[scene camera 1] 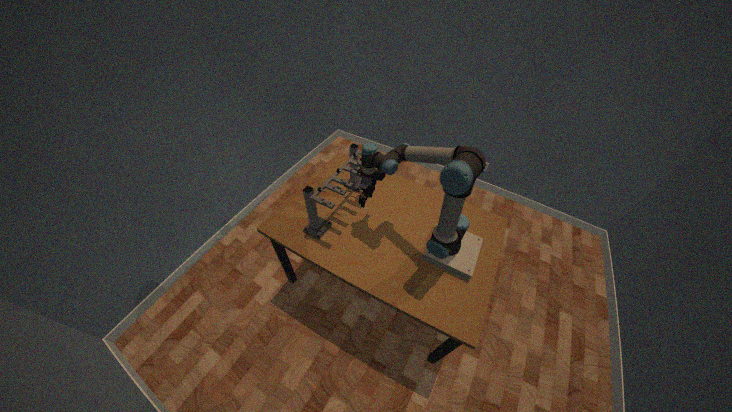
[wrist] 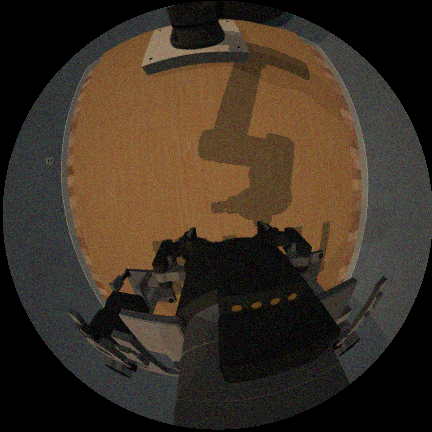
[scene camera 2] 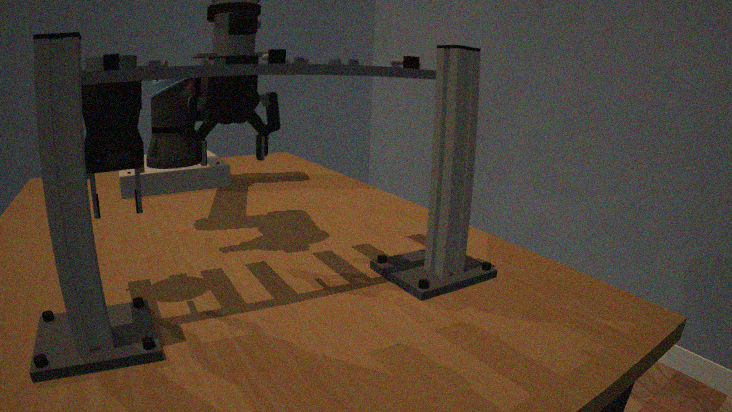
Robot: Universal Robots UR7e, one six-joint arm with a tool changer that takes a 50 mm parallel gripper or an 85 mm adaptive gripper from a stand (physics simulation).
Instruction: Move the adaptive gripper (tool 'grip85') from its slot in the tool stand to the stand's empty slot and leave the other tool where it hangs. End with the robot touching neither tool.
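Pixels of known places: hand, its tool point: (scene camera 2: pixel 234 45); arm's base, origin of its link: (wrist: pixel 196 37) (scene camera 2: pixel 174 162).
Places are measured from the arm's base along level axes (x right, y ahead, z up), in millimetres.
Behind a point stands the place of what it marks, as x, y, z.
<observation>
The adaptive gripper (scene camera 1: pixel 363 201) (scene camera 2: pixel 233 150) (wrist: pixel 227 231) is coupled to my wrist. It points down and its fingers stand apart with nothing between them. It is on the robot's side of the tool stand (scene camera 1: pixel 310 212) @[-362, 709, 81] (scene camera 2: pixel 348 70) @[-202, 707, 220], by the middle slot. In the wrist view, a pale fork plate (wrist: pixel 155 335) @[-50, 509, 251] shows left of the coupling and another fork plate (wrist: pixel 341 296) @[-142, 488, 250] right of it. Whether they touch it is hidden. The parallel gripper (scene camera 2: pixel 112 127) (wrist: pixel 116 311) hangs in the slot at the stand's left end in scene camera 2. The right-end slot there holds no tool.
The stand's two posts (scene camera 2: pixel 66 194) @[101, 784, 118] (scene camera 2: pixel 453 158) @[-336, 727, 118] rise from bolted base plates on the wooden table (scene camera 1: pixel 384 271) @[-334, 198, -55] (scene camera 2: pixel 332 358) @[-141, 837, -55] (wrist: pixel 135 125) @[131, 302, -55]. The robot's base plate (scene camera 1: pixel 468 255) @[7, -133, 0] (scene camera 2: pixel 174 180) @[0, 100, -25] (wrist: pixel 155 50) @[112, 47, 0] stands at the other end. Shadows of arm and stand lie on the table.
</observation>
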